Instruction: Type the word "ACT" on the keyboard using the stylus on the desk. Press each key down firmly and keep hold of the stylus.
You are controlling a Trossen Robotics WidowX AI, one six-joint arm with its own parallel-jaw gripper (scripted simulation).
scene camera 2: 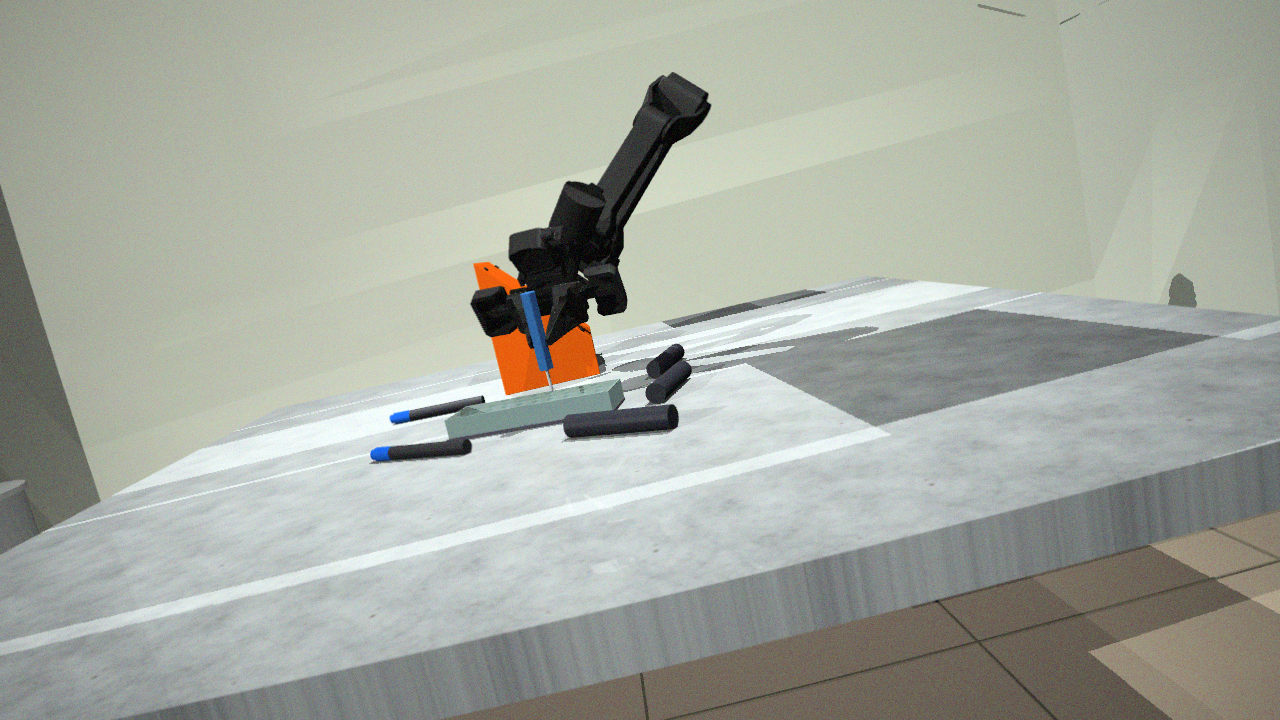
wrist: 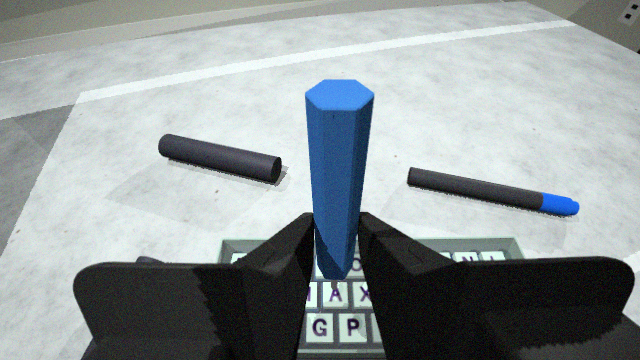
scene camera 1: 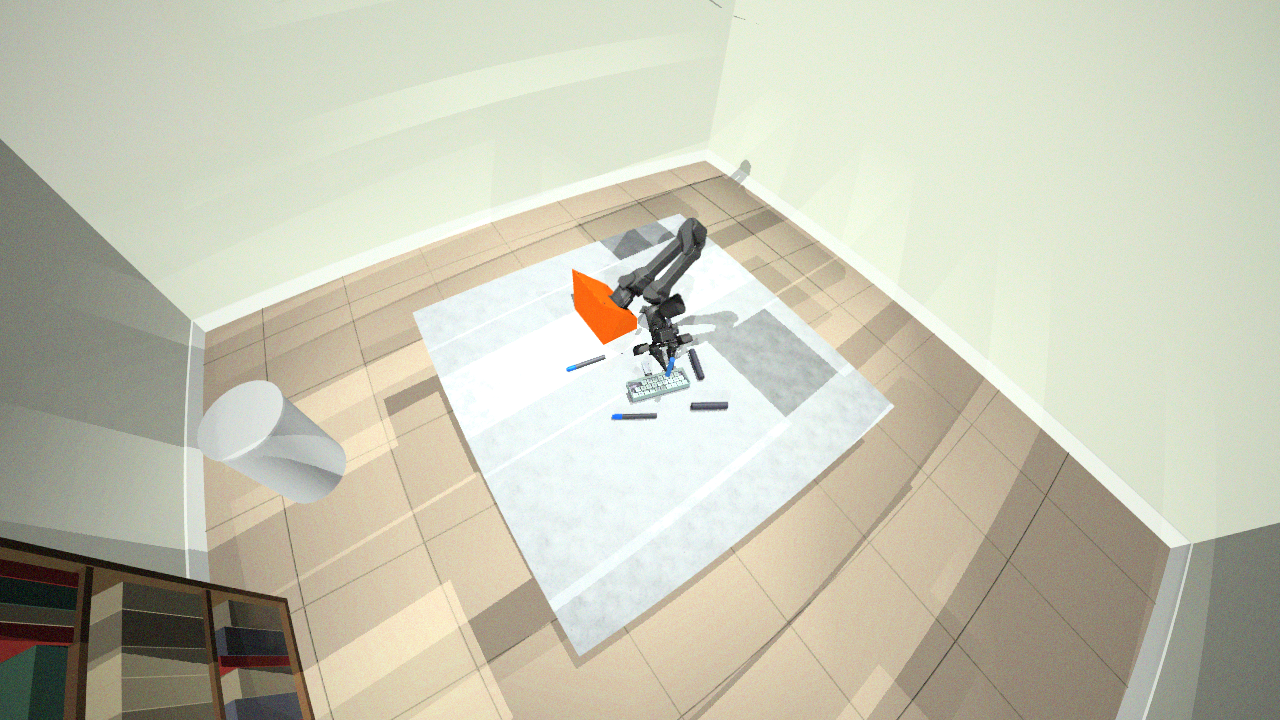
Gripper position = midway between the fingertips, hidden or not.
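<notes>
You'd see a blue stylus point(scene camera 2: 529, 301) and the gripper point(scene camera 2: 539, 344), plus a blue-capped pen point(scene camera 2: 451, 407) and another blue-capped pen point(scene camera 2: 458, 447). For the wrist camera, there's the gripper point(wrist: 335, 222) again, and the stylus point(wrist: 339, 113) too. And then you also get the gripper point(scene camera 1: 669, 370).
</notes>
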